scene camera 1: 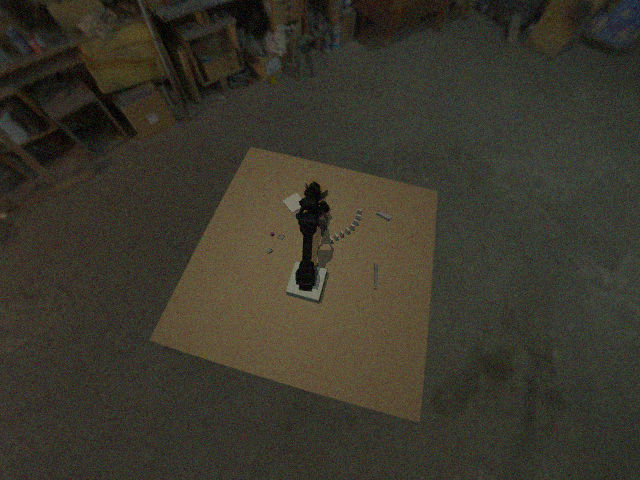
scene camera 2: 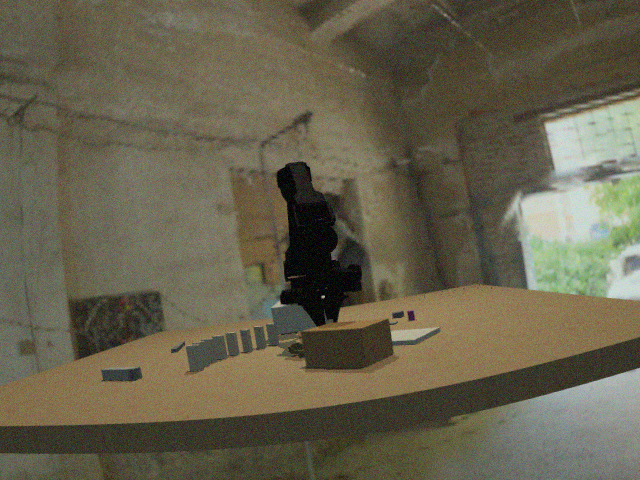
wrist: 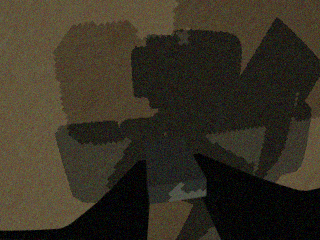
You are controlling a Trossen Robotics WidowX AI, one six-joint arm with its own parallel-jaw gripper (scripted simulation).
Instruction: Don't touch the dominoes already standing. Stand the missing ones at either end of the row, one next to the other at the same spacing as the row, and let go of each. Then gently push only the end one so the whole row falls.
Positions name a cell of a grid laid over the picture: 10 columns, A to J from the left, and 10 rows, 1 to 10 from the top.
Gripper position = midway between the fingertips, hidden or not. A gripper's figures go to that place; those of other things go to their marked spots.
Labels:
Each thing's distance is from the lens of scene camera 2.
my gripper (scene camera 2: F7): 98 cm
brown box (scene camera 2: F8): 70 cm

